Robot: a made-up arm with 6 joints.
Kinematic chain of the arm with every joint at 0, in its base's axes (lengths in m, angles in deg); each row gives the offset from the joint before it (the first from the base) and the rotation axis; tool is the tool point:
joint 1: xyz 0 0 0.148 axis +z
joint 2: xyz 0 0 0 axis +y
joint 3: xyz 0 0 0.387 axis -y
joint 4: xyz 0 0 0 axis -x
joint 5: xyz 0.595 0 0 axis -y
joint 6: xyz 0 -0.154 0 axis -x
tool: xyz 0 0 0
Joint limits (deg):
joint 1: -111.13..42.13
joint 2: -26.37..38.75
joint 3: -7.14..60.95
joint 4: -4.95..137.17
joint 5: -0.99..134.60
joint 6: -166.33..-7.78
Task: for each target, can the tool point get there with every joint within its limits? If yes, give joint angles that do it. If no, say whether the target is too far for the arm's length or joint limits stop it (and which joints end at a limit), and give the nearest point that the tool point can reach.
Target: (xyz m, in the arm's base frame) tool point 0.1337 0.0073 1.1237
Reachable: yes | joints -2.07 -5.45 54.01 94.53 13.70 -101.02
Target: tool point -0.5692 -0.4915 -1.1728
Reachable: no: too far | nearest point -0.3763 -0.5480 0.0134 | short by 1.203 m
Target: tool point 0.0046 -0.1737 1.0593
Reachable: yes | joints -44.10 -19.53 36.55 37.89 38.89 -47.91
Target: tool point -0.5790 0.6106 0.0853
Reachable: no: joint limits stop it (at a limit: joint 1, joint 2, joint 3, joint 4) | nearest point 0.4668 0.5745 0.0955 | short by 1.046 m
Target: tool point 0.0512 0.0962 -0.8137
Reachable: no: joint limits stop it (at a limit: joint 1, joint 2, joint 3, joint 4) | nearest point 0.5826 0.3201 0.0134 | short by 1.008 m
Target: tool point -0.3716 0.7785 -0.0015
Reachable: no: joint limits stop it (at a limit: joint 1, joint 2, joint 3, joint 4) | nearest point 0.4668 0.5745 0.0955 | short by 0.868 m
